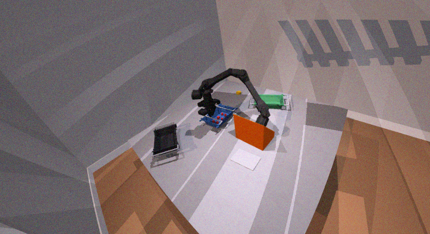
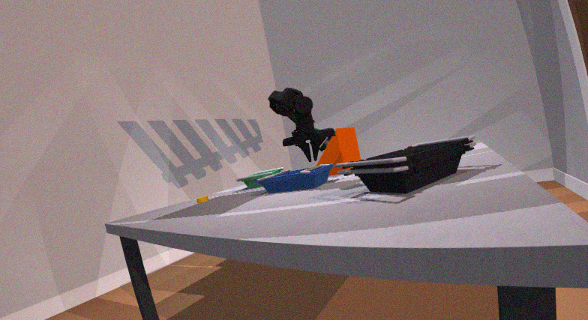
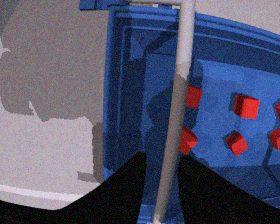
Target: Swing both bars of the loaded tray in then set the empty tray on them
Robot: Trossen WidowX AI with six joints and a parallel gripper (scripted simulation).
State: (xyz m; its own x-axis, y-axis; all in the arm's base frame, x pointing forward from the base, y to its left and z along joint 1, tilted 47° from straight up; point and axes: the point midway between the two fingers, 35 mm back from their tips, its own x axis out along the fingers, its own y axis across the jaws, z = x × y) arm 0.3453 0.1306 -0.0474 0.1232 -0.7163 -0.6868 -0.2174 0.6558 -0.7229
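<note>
The green tray is 490 mm to the right of my gripper tip, 170 mm behind it and 40 mm below it. From my gripper tip the other things lie so: beige flat card: 400 mm behind, 80 mm below, 70 mm to the left; yellow block: 490 mm to the right, 200 mm ahead, 80 mm below.
</note>
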